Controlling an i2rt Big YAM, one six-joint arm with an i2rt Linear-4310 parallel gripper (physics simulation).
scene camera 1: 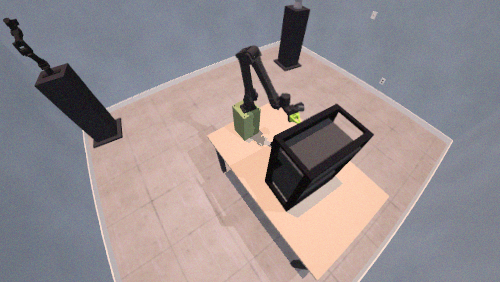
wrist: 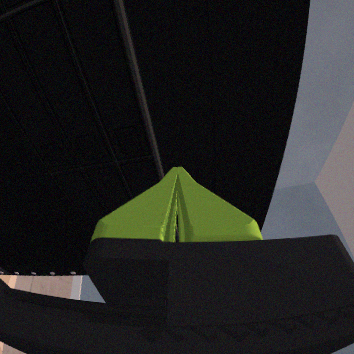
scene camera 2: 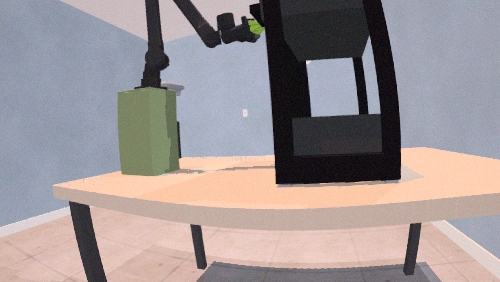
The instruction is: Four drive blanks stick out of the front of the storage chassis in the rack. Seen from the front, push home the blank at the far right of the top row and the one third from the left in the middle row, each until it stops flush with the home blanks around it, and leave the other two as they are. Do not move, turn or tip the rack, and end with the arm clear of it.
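Where they show: gripper, fingertip midpoint: (wrist: 176, 175); arm's base at its link origin: (scene camera 1: 248, 107) (scene camera 2: 150, 91).
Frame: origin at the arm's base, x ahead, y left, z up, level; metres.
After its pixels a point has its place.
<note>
My gripper (scene camera 1: 295, 118) {x 0.469, y 0.130, z 0.208 m} (scene camera 2: 256, 27) (wrist: 176, 175) {x 0.469, y 0.130, z 0.208 m} is shut and empty, its green fingertips together. It is at the arm-side face of the black rack (scene camera 1: 340, 154) {x 0.785, y 0.124, z 0.304 m} (scene camera 2: 286, 100) {x 0.565, y -0.118, z -0.124 m}, high above the table. The rack stands upright. The storage chassis (scene camera 2: 325, 35) {x 0.659, y 0.090, z 0.106 m} (wrist: 90, 100) {x 0.492, y 0.178, z 0.164 m} is in its upper part. In the wrist view, the chassis front is very dark, with thin seams and a lighter slanting edge that runs down to my fingertips. I cannot tell whether the tips touch it. Single drive blanks, and which ones stick out, cannot be made out. Both scene cameras leave the chassis front hidden.
The arm stands on a green pedestal (scene camera 1: 246, 122) {x 0.087, y -0.061, z -0.069 m} (scene camera 2: 145, 132) {x 0.066, y -0.089, z -0.165 m} on the wooden table (scene camera 1: 345, 220) {x 1.095, y 0.263, z -0.317 m} (scene camera 2: 225, 192) {x 0.437, y -0.187, z -0.317 m}. A dark grey box (scene camera 2: 337, 135) {x 0.671, y -0.075, z -0.207 m} sits low in the rack. Two dark columns (scene camera 1: 77, 105) (scene camera 1: 292, 37) stand on the floor away from the table; the left one carries another arm (scene camera 1: 25, 47).
</note>
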